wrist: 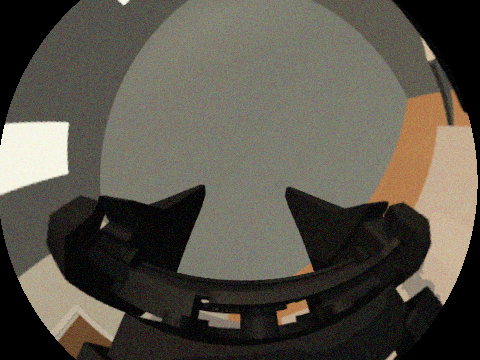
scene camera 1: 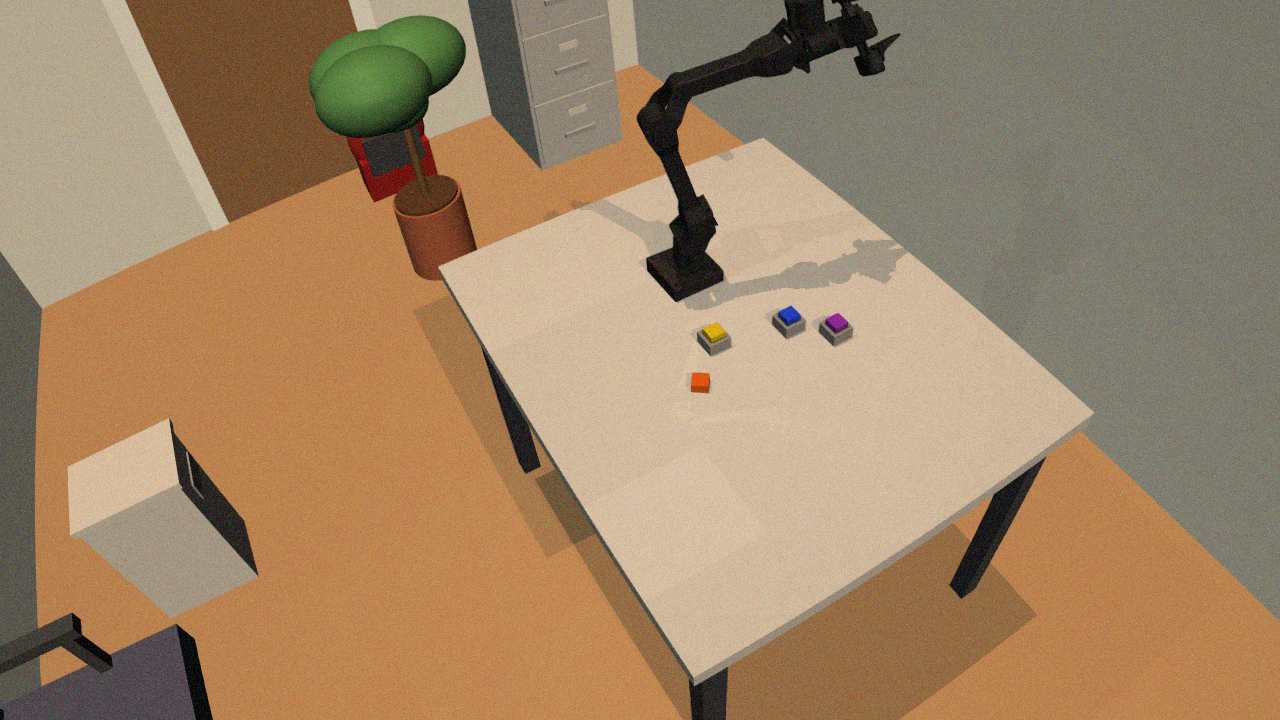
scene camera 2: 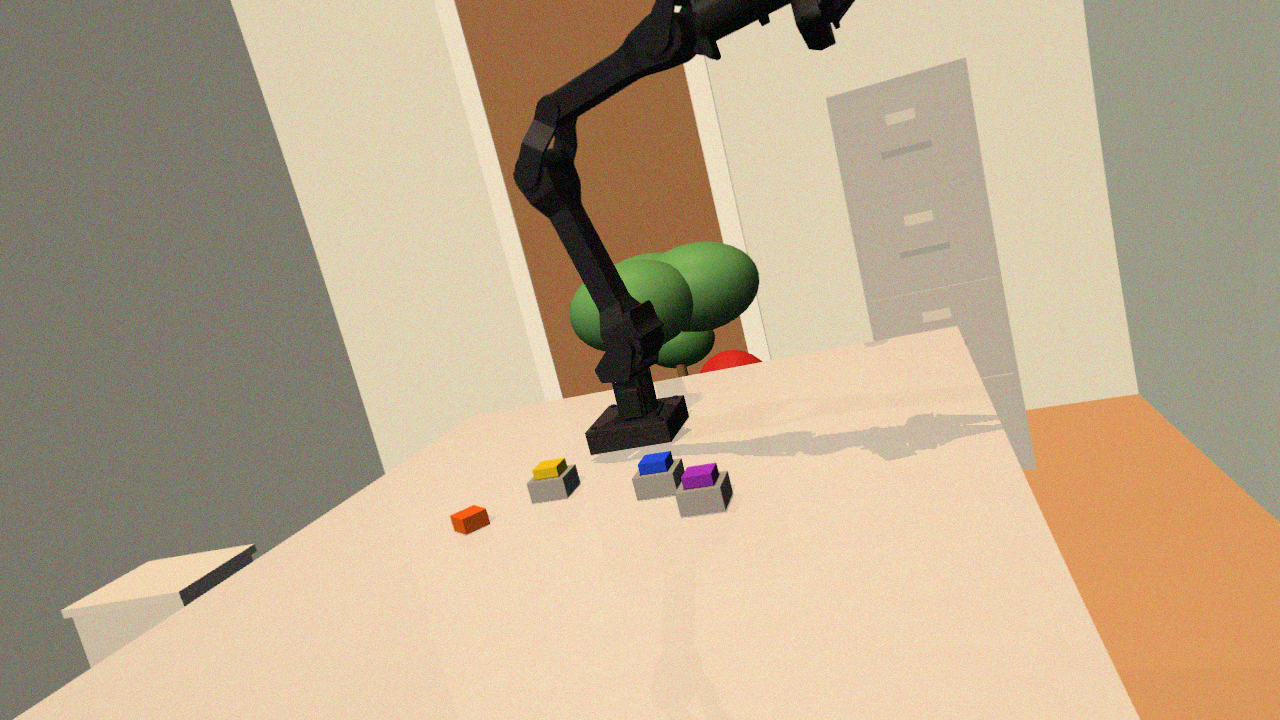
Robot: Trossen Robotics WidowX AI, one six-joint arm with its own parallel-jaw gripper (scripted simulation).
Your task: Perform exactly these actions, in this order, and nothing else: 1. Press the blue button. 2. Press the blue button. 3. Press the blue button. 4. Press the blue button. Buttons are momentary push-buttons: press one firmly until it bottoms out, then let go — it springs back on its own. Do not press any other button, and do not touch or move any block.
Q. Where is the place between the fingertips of my gripper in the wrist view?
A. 246, 190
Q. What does my gripper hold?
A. Nothing.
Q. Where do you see an orange block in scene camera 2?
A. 470, 519
